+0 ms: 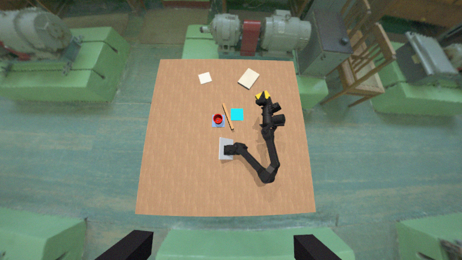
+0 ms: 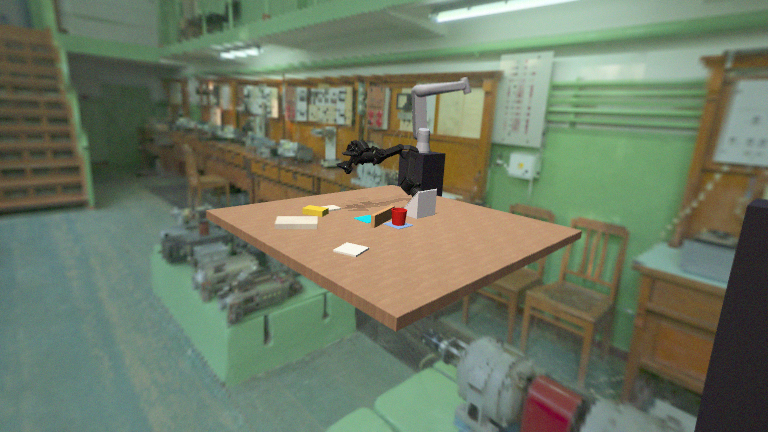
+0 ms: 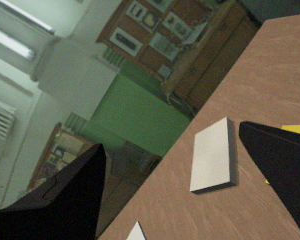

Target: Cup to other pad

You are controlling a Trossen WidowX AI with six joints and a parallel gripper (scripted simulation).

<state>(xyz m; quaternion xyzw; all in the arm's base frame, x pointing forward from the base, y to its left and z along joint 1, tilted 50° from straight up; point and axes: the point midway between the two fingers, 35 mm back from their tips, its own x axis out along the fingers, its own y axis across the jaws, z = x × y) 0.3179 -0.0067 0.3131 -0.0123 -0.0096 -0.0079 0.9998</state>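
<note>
The red cup is 32 cm to the left of my gripper tip, 24 cm below it and 12 cm behind it. Round my gripper tip: wooden bar (26 cm below, 25 cm to the left, 9 cm behind); then cyan pad (28 cm below, 17 cm to the left, 6 cm behind); then yellow block (26 cm below, 10 cm ahead, 5 cm to the right).
</note>
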